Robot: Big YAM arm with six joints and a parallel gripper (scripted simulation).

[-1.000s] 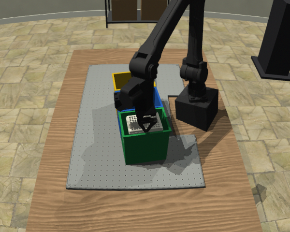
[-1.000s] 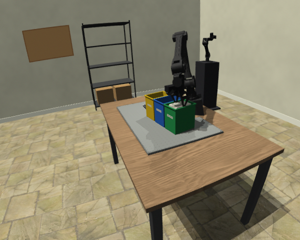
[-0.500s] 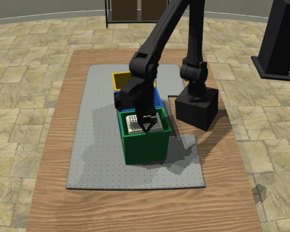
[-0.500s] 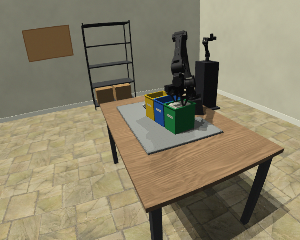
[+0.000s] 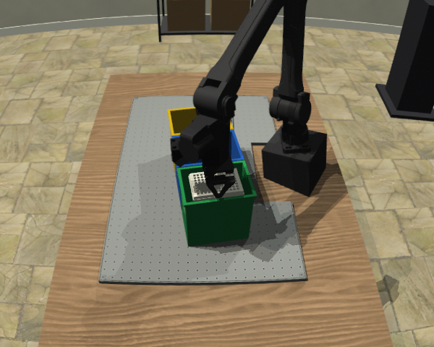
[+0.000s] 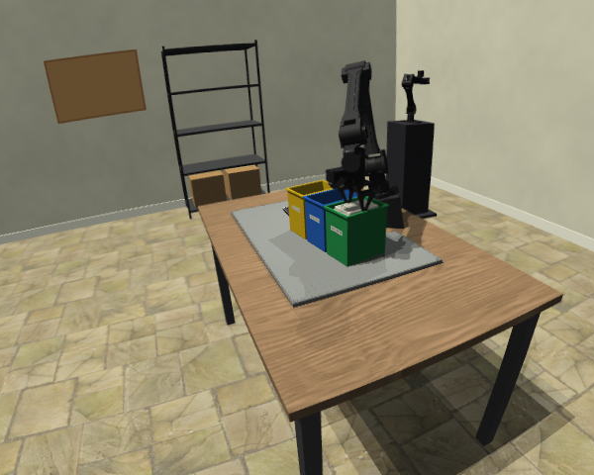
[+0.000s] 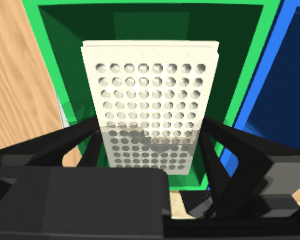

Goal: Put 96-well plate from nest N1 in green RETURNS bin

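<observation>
Now: the 96-well plate right at my hand. The rest, counted from my hand: yellow bin 6 cm ahead, 26 cm to the right, 9 cm below; then green bin 9 cm below; then blue bin 3 cm ahead, 13 cm to the right, 9 cm below.
</observation>
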